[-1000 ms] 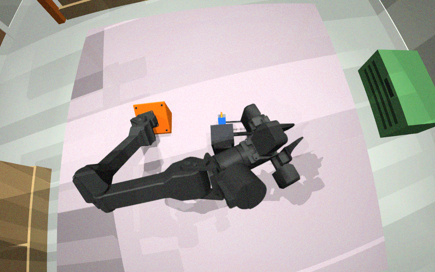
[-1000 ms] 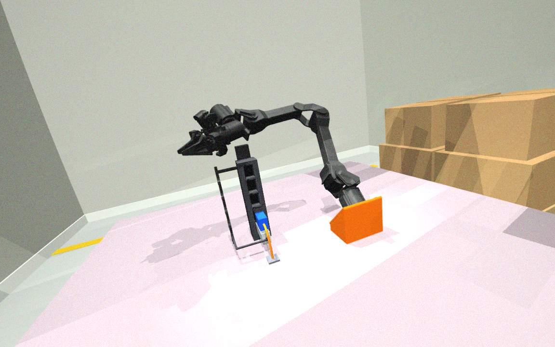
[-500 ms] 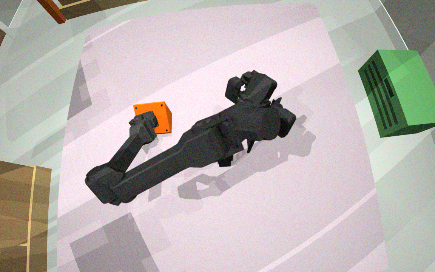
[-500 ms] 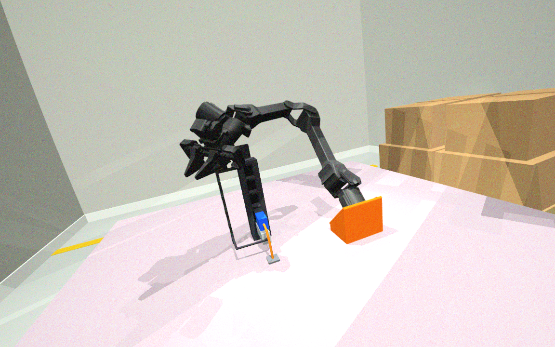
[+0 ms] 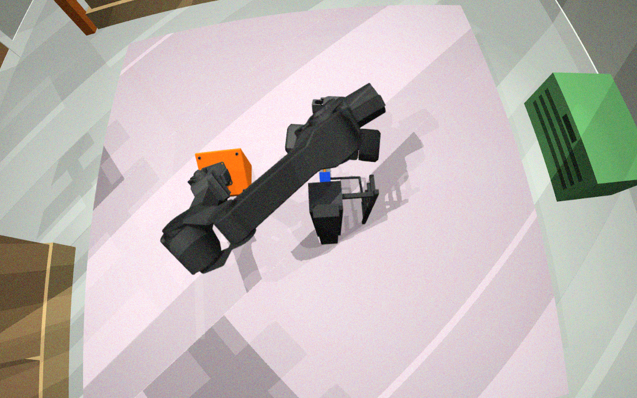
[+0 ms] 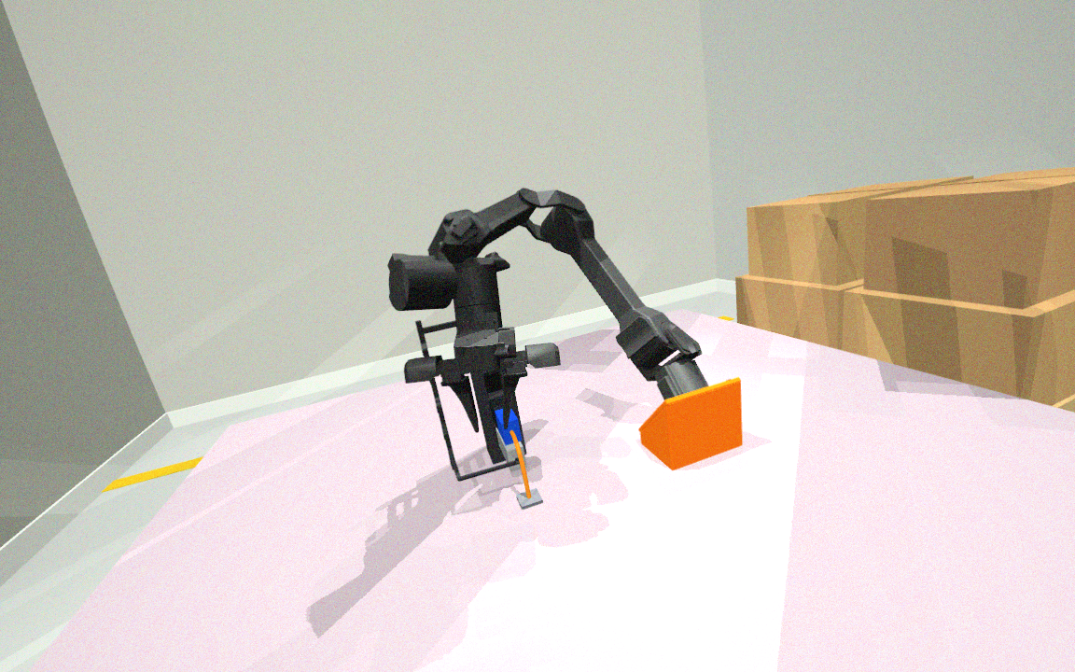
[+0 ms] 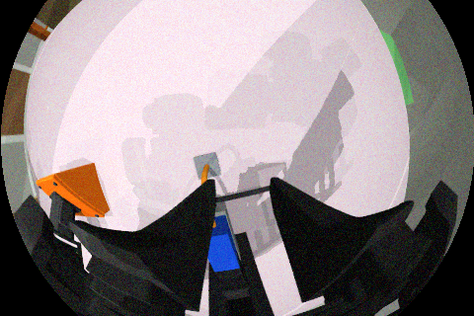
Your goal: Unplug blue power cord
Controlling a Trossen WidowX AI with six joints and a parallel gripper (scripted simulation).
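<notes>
Now: the blue plug 40 mm behind my gripper tip, 80 mm to the right of it and 20 mm below it.
</notes>
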